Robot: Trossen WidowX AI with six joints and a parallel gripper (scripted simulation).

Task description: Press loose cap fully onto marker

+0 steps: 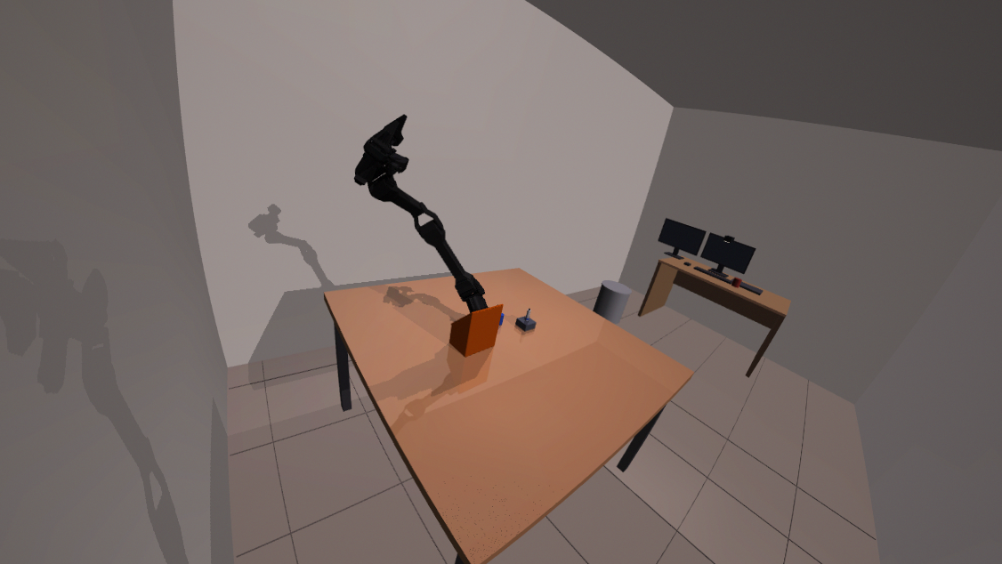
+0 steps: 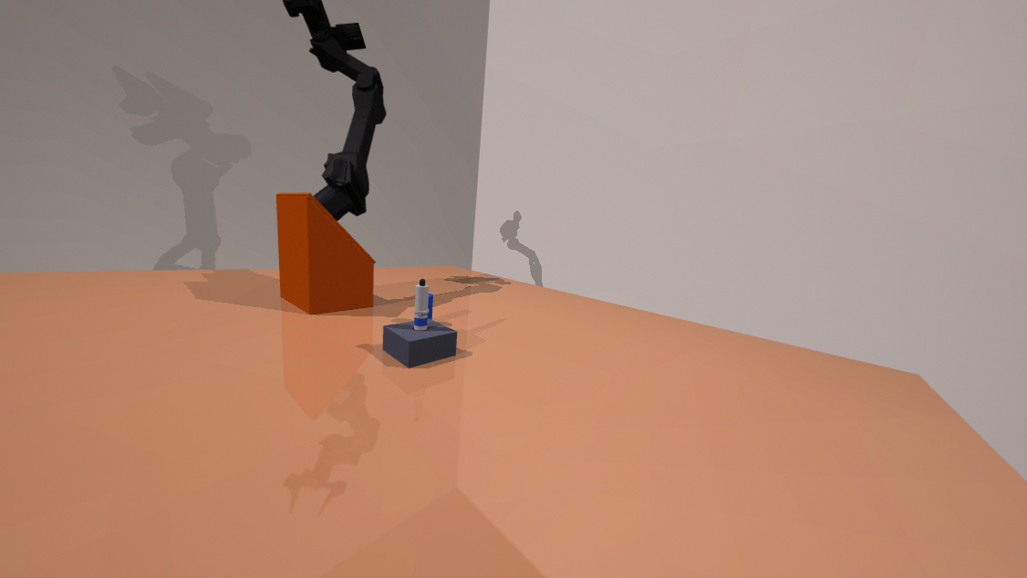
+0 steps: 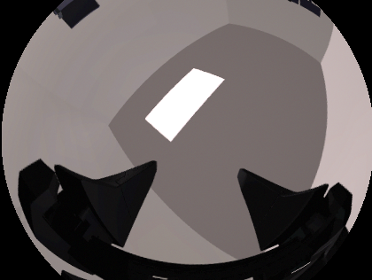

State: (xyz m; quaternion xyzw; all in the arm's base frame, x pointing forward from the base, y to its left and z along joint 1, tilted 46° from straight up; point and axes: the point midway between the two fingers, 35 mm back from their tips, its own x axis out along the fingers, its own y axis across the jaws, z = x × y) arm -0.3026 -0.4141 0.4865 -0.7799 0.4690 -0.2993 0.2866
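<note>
The marker cap lies 77 cm below my gripper tip, 57 cm ahead of it and 7 cm to the left of it. The rest, counted from my gripper tip: holder block 78 cm below, 68 cm ahead.
</note>
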